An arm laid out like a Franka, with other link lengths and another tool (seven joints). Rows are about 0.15 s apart.
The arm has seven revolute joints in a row. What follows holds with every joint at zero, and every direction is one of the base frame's. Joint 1 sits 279.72 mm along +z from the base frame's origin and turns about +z. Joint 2 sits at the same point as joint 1 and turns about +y. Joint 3 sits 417.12 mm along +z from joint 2 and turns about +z. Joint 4 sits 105.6 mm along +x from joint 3 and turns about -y. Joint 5 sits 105.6 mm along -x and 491.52 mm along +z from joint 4 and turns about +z. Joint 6 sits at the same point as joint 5 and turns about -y. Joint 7 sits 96.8 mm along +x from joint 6 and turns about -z. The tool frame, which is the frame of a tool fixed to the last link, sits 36 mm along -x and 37 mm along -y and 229.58 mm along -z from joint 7; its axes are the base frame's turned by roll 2.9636, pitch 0 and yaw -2.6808 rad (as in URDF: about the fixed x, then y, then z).
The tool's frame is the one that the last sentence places.
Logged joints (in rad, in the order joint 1, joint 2, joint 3, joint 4, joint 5, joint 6, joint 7), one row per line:
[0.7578 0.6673 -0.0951 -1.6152 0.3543 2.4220 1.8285]
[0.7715 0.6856 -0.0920 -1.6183 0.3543 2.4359 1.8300]
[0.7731 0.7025 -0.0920 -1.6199 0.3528 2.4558 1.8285]
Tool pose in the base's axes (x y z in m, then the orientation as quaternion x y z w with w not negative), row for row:
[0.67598 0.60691 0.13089 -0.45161 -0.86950 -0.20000 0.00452]
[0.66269 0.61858 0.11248 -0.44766 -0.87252 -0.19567 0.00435]
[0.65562 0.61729 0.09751 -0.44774 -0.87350 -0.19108 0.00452]
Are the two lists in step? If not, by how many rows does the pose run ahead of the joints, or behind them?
The pose runs 2 rows behind the joints: the pose in row i belongs to the joints in row i - 2.
